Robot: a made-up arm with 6 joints. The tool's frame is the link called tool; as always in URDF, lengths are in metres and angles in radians. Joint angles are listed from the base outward.
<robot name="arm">
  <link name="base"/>
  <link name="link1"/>
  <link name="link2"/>
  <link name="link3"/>
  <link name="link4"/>
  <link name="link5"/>
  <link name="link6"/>
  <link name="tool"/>
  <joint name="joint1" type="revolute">
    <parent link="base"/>
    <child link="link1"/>
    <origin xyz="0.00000 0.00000 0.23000" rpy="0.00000 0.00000 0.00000"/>
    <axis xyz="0 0 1"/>
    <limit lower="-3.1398" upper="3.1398"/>
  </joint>
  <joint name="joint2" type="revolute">
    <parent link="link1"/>
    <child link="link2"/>
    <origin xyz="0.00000 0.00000 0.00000" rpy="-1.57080 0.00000 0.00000"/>
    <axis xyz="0 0 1"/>
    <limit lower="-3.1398" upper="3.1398"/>
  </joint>
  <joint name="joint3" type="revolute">
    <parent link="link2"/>
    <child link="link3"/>
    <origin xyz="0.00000 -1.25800 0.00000" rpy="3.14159 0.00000 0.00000"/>
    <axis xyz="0 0 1"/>
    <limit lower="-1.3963" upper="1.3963"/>
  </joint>
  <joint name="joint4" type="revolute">
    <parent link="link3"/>
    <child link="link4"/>
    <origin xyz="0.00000 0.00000 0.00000" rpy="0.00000 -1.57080 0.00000"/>
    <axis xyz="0 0 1"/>
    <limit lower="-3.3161" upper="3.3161"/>
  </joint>
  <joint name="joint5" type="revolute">
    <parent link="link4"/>
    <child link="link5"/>
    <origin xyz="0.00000 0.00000 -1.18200" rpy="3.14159 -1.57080 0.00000"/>
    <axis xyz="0 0 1"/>
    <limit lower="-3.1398" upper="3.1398"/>
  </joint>
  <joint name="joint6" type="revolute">
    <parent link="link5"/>
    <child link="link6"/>
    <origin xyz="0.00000 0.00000 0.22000" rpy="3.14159 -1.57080 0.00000"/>
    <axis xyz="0 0 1"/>
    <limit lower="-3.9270" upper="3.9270"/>
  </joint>
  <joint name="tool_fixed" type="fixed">
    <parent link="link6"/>
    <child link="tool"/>
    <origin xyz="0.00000 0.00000 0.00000" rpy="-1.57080 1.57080 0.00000"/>
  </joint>
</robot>
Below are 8 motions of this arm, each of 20 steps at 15 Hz.
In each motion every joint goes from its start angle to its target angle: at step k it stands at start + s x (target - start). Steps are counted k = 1, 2, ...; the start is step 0. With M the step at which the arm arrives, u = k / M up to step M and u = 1 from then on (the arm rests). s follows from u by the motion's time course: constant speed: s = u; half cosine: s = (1 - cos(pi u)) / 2; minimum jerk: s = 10 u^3 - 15 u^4 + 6 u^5.
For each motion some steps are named. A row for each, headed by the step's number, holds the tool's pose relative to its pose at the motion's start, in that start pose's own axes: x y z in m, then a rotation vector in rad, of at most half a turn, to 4 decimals.
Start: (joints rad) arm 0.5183 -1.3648 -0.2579 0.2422 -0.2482 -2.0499
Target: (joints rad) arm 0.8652 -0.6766 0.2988 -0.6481 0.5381 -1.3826
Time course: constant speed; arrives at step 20
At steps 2, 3, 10, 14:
2: 0.0927 0.0045 0.0221 0.0469 0.0679 0.0437
3: 0.1398 0.0039 0.0315 0.0717 0.0972 0.0679
10: 0.4762 -0.0528 0.0606 0.2640 0.2054 0.2621
14: 0.6652 -0.1223 0.0433 0.3827 0.1867 0.3709

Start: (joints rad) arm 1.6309 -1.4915 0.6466 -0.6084 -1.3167 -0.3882
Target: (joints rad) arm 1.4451 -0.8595 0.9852 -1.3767 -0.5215 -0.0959
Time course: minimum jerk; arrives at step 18
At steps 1, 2, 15, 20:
1: 0.0018 -0.0001 0.0006 -0.0001 -0.0004 0.0011
2: 0.0131 -0.0005 0.0044 -0.0006 -0.0028 0.0082
15: 1.0840 -0.2757 0.1731 0.2295 -0.4172 0.4598
20: 1.1205 -0.2948 0.1725 0.2465 -0.4384 0.4648

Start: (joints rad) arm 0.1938 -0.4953 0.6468 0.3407 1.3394 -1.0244
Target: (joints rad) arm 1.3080 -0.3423 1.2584 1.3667 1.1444 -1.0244
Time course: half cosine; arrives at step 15
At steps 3, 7, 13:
3: 0.0363 -0.0232 0.0176 0.0216 -0.0149 0.0352
7: 0.1160 -0.1185 0.1263 0.0294 -0.0938 0.1372
13: 0.0316 -0.2961 0.3112 -0.1012 -0.2226 0.1289

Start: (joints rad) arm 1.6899 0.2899 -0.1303 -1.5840 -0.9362 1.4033
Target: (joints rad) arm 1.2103 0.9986 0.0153 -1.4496 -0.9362 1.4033
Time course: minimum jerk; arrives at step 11
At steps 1, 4, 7, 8, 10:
1: -0.0007 -0.0071 -0.0024 0.0032 0.0013 -0.0032
4: -0.0484 -0.2748 -0.1170 0.1307 0.0477 -0.1176
7: -0.2414 -0.7173 -0.4694 0.4087 0.1118 -0.2973
8: -0.3055 -0.8064 -0.5885 0.4871 0.1223 -0.3341
10: -0.3688 -0.8785 -0.7116 0.5639 0.1298 -0.3651

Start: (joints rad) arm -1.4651 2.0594 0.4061 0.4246 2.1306 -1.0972
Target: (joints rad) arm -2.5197 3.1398 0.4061 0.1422 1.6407 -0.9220
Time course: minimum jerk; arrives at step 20
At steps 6, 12, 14, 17, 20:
6: -0.4343 0.0522 -0.0088 -0.0524 -0.0998 -0.3133
12: -1.2699 0.7244 -0.6472 0.0757 -0.4212 -1.2645
14: -1.2632 0.9863 -0.9425 0.2135 -0.5064 -1.5110
17: -1.1482 1.2103 -1.2000 0.3768 -0.5725 -1.7033
20: -1.1143 1.2522 -1.2477 0.4132 -0.5841 -1.7373

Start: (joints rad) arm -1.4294 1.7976 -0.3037 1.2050 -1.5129 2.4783
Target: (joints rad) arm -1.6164 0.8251 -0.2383 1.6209 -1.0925 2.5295
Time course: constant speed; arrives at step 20
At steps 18, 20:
18: 0.0543 1.0403 1.0100 0.8102 0.6566 0.0026
20: 0.0945 1.0921 1.1678 0.8994 0.7054 0.0380

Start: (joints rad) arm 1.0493 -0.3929 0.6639 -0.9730 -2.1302 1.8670
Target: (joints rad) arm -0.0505 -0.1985 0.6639 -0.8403 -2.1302 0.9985
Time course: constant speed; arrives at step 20
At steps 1, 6, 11, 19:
1: -0.0080 0.0056 -0.0181 0.0921 0.0370 -0.0072
6: -0.0658 0.0578 -0.1022 0.5542 0.2123 -0.0726
11: -0.1486 0.1503 -0.1604 1.0151 0.3691 -0.1868
19: -0.3045 0.3664 -0.1556 1.7367 0.5704 -0.4785

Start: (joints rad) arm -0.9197 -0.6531 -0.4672 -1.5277 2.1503 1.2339
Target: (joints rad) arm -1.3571 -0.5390 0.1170 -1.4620 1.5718 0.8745
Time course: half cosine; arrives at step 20
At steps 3, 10, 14, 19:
3: 0.0042 0.0270 0.0260 0.0448 0.0081 0.0045
10: 0.0630 0.2194 0.2516 0.4212 0.0310 0.0577
14: 0.1159 0.3123 0.4122 0.6696 0.0047 0.1154
19: 0.1528 0.3581 0.5253 0.8329 -0.0307 0.1682

